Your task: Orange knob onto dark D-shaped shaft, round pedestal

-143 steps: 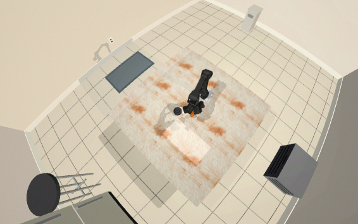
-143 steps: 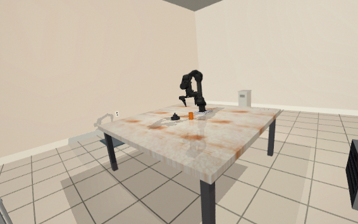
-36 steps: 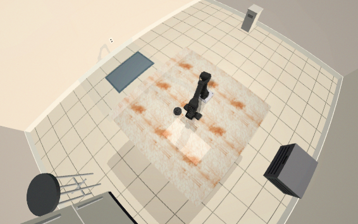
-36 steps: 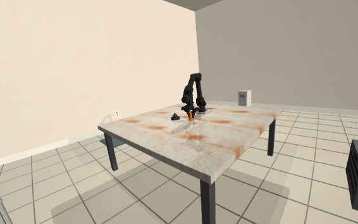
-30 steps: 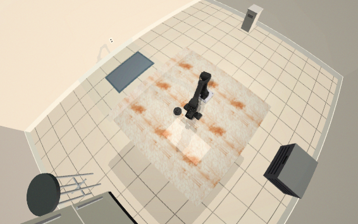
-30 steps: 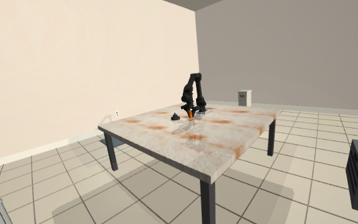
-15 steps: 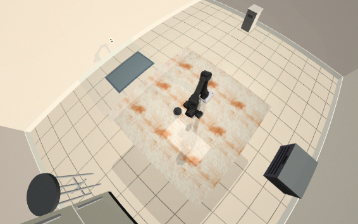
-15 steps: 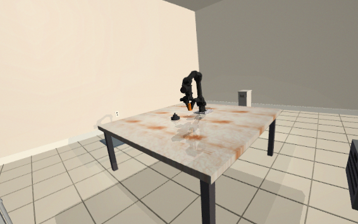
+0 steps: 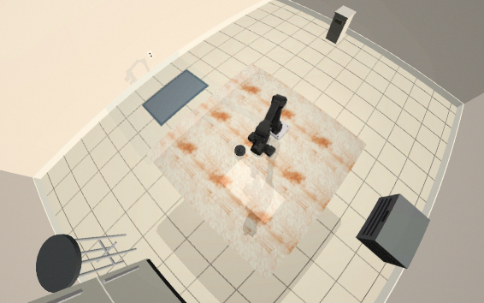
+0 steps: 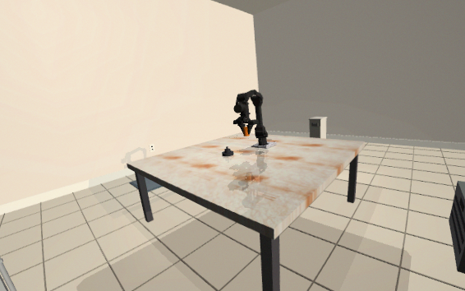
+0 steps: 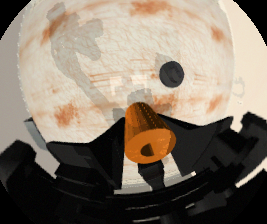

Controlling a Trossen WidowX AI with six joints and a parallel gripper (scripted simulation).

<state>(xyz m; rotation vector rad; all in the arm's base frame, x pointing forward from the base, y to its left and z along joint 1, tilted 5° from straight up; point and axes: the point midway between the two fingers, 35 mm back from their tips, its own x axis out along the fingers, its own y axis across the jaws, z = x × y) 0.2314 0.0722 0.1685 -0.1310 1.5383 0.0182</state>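
The dark round pedestal is 13 cm to the right of my gripper tip, 11 cm below it and 8 cm ahead of it. Round my gripper tip: orange knob: 2 cm above.
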